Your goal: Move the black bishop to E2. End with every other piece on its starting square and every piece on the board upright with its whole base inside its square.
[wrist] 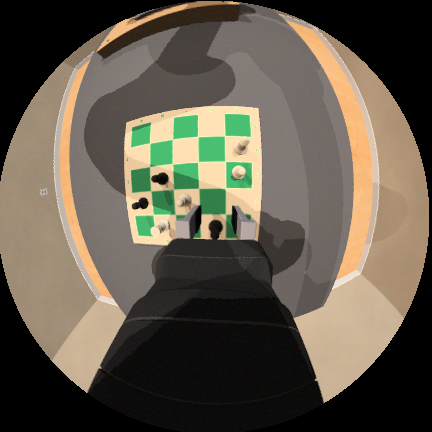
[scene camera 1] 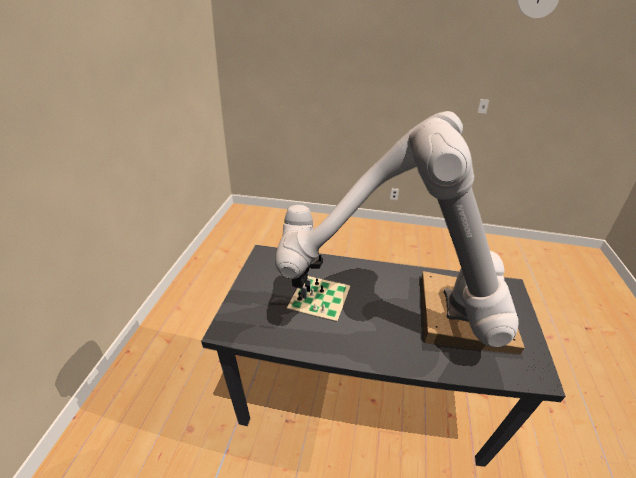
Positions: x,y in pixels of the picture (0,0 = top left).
Scene:
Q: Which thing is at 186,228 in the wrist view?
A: The gripper.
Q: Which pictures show the chessboard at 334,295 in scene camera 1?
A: The wrist view and scene camera 1: all of them.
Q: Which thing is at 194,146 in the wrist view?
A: A chessboard.

